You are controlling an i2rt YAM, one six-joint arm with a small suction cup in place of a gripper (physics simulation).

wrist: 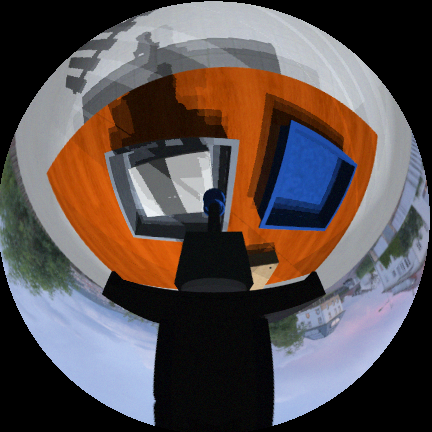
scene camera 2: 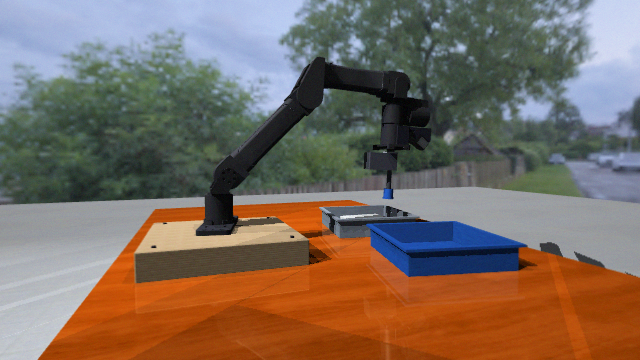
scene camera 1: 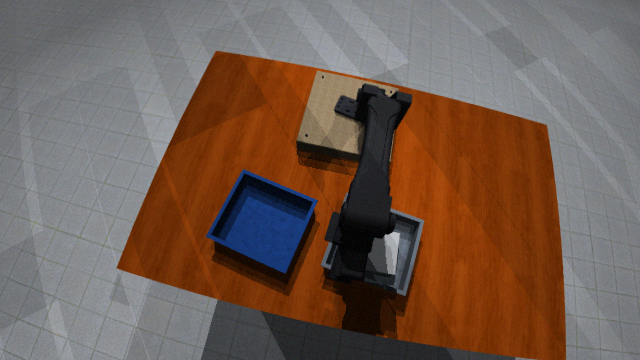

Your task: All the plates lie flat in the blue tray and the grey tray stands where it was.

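Flat white plates, which look stacked, lie in the grey tray. How many there are cannot be told. The blue tray stands beside it, and no plate shows in it. My gripper, a small blue suction cup, points down and hangs above the grey tray with nothing on it. In the wrist view it overlaps the plates' edge nearest the blue tray. In scene camera 1 the arm hides the cup and part of the grey tray and plates.
The black arm stands on a light wooden base block near the back edge of the orange wooden table. The walls of both trays rise around their floors.
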